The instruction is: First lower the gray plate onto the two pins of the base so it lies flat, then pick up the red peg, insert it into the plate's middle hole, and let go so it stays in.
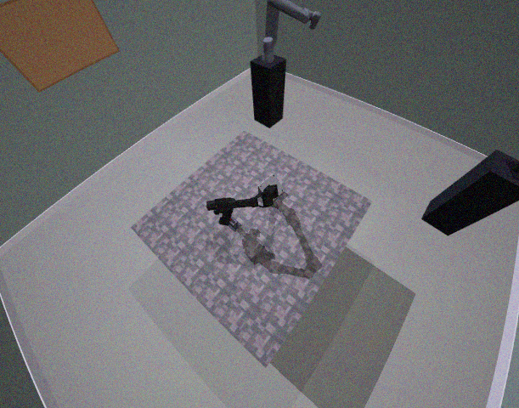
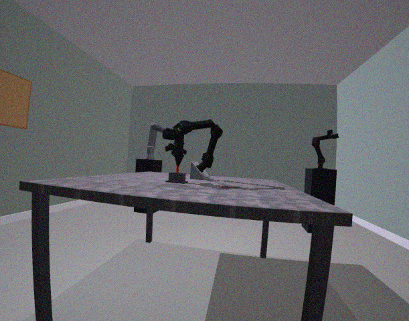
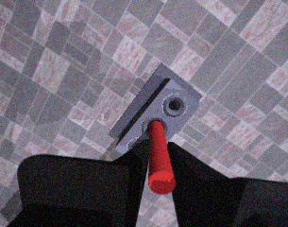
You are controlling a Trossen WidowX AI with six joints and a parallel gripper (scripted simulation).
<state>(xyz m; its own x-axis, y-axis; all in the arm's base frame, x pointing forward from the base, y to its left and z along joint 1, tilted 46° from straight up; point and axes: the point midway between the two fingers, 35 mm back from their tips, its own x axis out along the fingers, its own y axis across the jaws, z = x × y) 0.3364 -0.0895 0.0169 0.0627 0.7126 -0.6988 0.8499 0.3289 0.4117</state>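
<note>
The red peg lies right at my gripper tip. The rest, counted from my gripper tip: gray plate 5 cm below; then dark flat base 9 cm below.
</note>
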